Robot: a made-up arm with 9 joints. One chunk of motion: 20 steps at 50 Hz.
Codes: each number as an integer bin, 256 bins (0 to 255) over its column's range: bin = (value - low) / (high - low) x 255, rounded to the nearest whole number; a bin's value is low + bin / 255 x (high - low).
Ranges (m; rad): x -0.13..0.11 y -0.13..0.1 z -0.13..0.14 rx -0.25..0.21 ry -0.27..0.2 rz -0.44..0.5
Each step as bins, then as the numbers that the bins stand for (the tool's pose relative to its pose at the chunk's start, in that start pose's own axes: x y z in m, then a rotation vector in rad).
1 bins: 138 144 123 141 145 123
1 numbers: -0.0001 -0.0001 0.0002 0.0044 -0.0027 0.0134
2 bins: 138 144 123 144 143 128
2 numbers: -0.0001 -0.0001 0.0002 0.0098 -0.0064 0.0318
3 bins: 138 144 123 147 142 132
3 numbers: -0.0001 -0.0001 0.0002 0.0152 -0.0083 0.0466
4 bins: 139 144 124 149 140 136
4 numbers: 0.0008 -0.0001 0.0013 0.0188 -0.0120 0.0613
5 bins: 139 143 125 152 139 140
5 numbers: 0.0008 -0.0010 0.0024 0.0242 -0.0138 0.0761
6 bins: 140 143 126 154 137 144
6 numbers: 0.0018 -0.0010 0.0034 0.0278 -0.0175 0.0908
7 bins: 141 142 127 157 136 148
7 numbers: 0.0027 -0.0019 0.0045 0.0332 -0.0193 0.1056
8 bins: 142 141 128 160 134 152
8 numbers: 0.0036 -0.0028 0.0055 0.0386 -0.0230 0.1203
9 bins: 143 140 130 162 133 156
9 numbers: 0.0046 -0.0037 0.0076 0.0422 -0.0249 0.1351
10 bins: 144 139 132 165 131 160
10 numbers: 0.0055 -0.0046 0.0098 0.0476 -0.0285 0.1498
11 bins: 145 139 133 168 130 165
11 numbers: 0.0065 -0.0046 0.0108 0.0531 -0.0304 0.1682
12 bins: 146 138 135 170 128 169
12 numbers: 0.0074 -0.0055 0.0129 0.0567 -0.0341 0.1830
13 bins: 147 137 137 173 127 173
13 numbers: 0.0084 -0.0064 0.0151 0.0621 -0.0359 0.1977
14 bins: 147 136 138 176 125 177
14 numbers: 0.0084 -0.0073 0.0161 0.0675 -0.0396 0.2125
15 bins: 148 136 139 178 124 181
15 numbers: 0.0093 -0.0073 0.0172 0.0711 -0.0415 0.2272
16 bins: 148 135 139 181 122 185
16 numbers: 0.0093 -0.0082 0.0172 0.0765 -0.0451 0.2420
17 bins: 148 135 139 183 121 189
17 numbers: 0.0093 -0.0082 0.0172 0.0801 -0.0470 0.2567
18 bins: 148 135 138 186 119 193
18 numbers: 0.0093 -0.0082 0.0161 0.0855 -0.0507 0.2715
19 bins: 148 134 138 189 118 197
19 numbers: 0.0093 -0.0091 0.0161 0.0909 -0.0525 0.2862
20 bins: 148 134 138 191 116 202
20 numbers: 0.0093 -0.0091 0.0161 0.0945 -0.0562 0.3046
